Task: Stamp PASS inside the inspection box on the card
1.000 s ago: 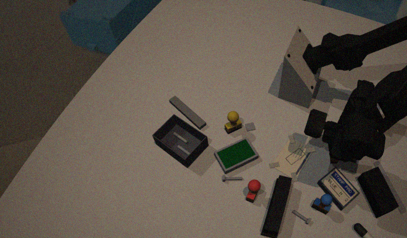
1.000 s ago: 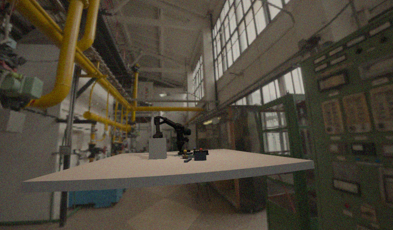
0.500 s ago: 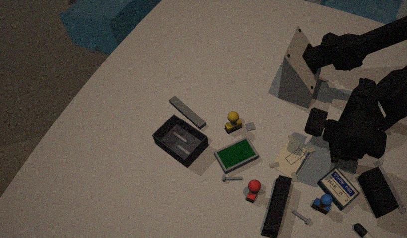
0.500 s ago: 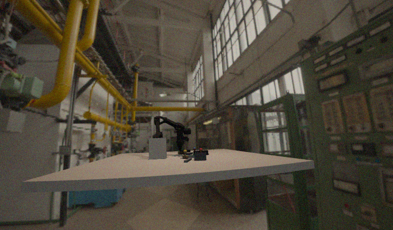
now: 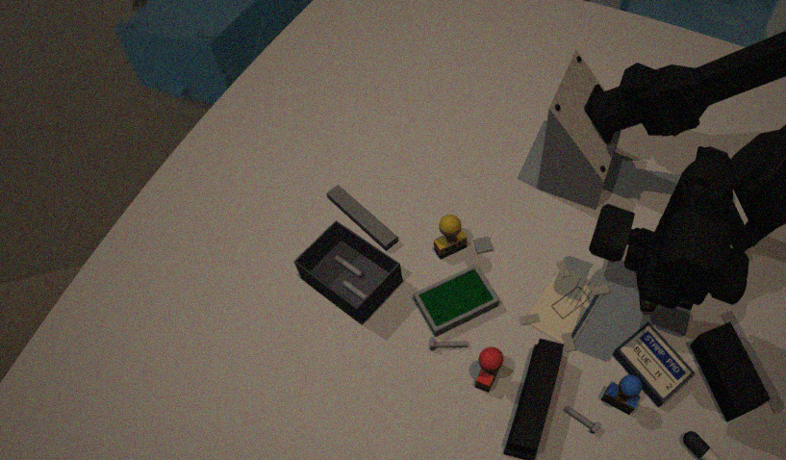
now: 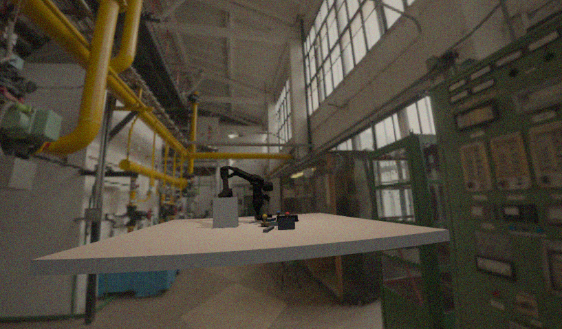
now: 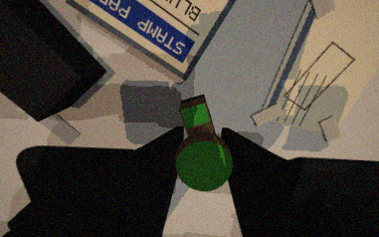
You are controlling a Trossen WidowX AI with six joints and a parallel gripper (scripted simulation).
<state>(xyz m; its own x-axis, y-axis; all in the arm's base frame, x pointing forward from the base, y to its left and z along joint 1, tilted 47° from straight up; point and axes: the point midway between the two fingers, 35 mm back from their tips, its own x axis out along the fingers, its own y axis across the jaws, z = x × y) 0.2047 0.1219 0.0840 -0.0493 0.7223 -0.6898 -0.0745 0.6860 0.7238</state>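
Right now my gripper tip is 220 mm to the left of the green ink pad, 100 mm short of it and 40 mm above it. From my gripper tip the other things lie so: green-knobbed stamp right at my gripper tip; labelled stamp-pad tin 80 mm ahead, 40 mm to the left, 30 mm below; pale card 90 mm to the right, 50 mm below, 40 mm ahead.
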